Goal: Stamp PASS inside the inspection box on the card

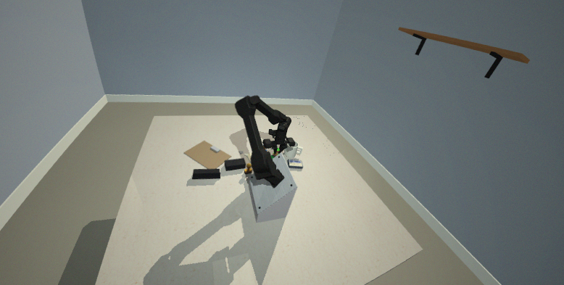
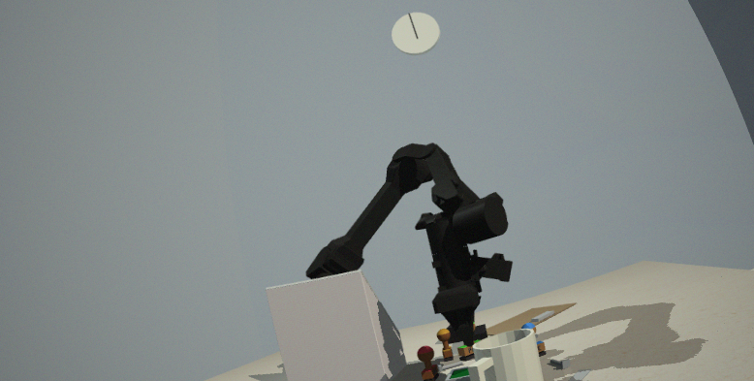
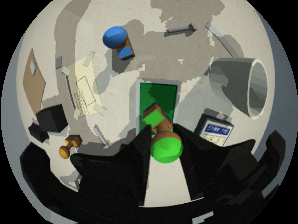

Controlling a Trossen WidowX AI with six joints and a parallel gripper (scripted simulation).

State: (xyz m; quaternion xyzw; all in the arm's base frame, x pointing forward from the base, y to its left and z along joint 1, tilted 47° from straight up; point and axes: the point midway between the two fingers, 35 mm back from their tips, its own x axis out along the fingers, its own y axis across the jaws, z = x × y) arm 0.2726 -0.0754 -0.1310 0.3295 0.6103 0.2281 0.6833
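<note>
Now: the ink pad 6 cm below my gripper tip. Also, from my gripper tip: red-knobbed stamp: 8 cm behind, 6 cm to the left, 4 cm below; then white mug: 14 cm to the right, 3 cm below, 3 cm ahead; then blue-knobbed stamp: 10 cm ahead, 4 cm to the left, 4 cm below.
</note>
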